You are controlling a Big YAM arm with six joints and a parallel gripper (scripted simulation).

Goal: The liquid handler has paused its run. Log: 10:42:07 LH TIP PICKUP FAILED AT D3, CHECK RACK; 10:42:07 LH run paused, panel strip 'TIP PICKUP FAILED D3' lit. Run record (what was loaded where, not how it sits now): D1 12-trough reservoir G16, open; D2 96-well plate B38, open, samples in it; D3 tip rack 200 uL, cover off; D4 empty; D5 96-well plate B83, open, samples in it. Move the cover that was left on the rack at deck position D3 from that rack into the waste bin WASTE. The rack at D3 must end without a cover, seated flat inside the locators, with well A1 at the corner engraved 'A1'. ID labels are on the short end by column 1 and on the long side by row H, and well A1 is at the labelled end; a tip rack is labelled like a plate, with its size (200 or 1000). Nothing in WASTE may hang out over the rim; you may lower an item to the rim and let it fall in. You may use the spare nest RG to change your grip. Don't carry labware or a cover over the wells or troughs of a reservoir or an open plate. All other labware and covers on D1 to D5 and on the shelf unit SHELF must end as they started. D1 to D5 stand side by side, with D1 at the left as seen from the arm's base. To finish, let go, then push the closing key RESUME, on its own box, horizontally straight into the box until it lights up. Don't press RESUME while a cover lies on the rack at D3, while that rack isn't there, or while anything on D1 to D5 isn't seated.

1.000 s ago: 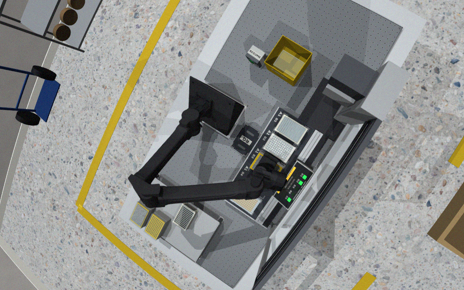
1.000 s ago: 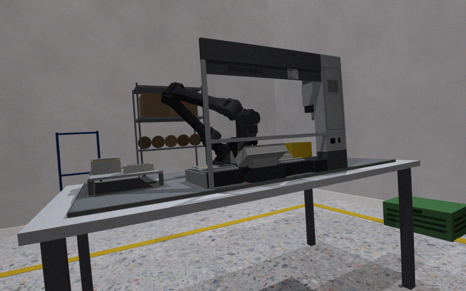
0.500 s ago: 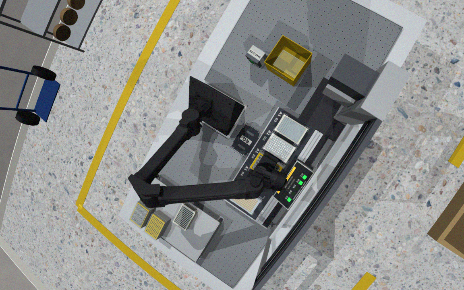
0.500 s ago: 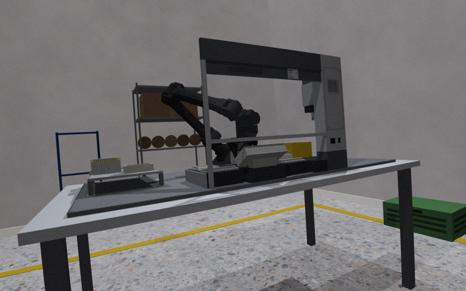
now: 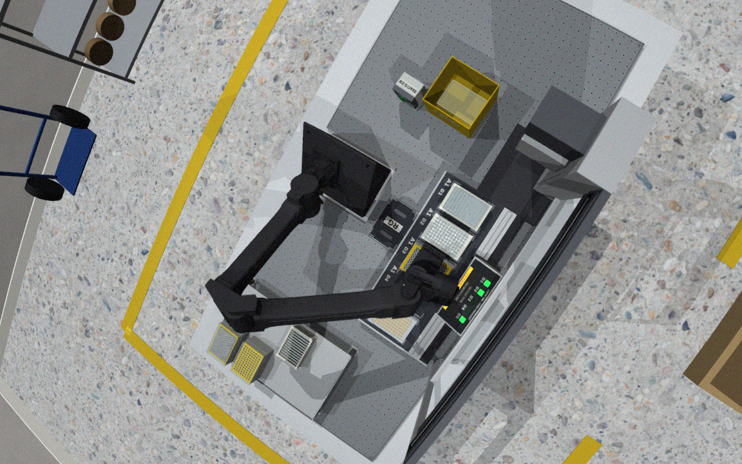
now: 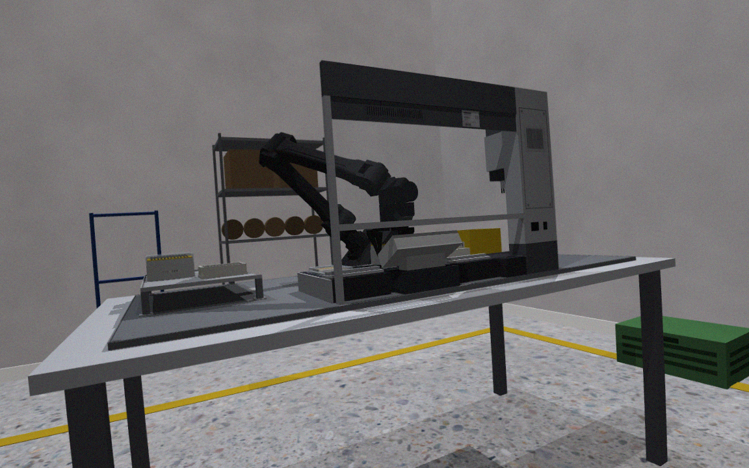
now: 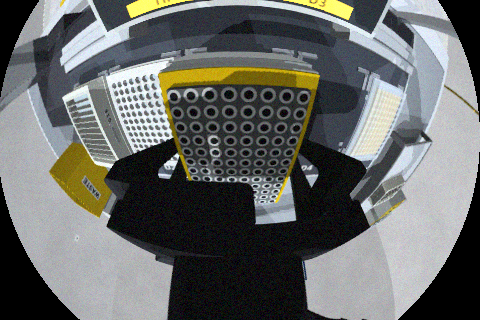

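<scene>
Now: the tip rack 1 cm to the right of my hand and 1 cm above it. Round my hand: plate (1 cm ahead, 10 cm to the left, 3 cm below); frame bar (19 cm ahead, 4 cm to the left, 8 cm above); frame post (18 cm ahead, 26 cm to the right, 15 cm above).
</scene>
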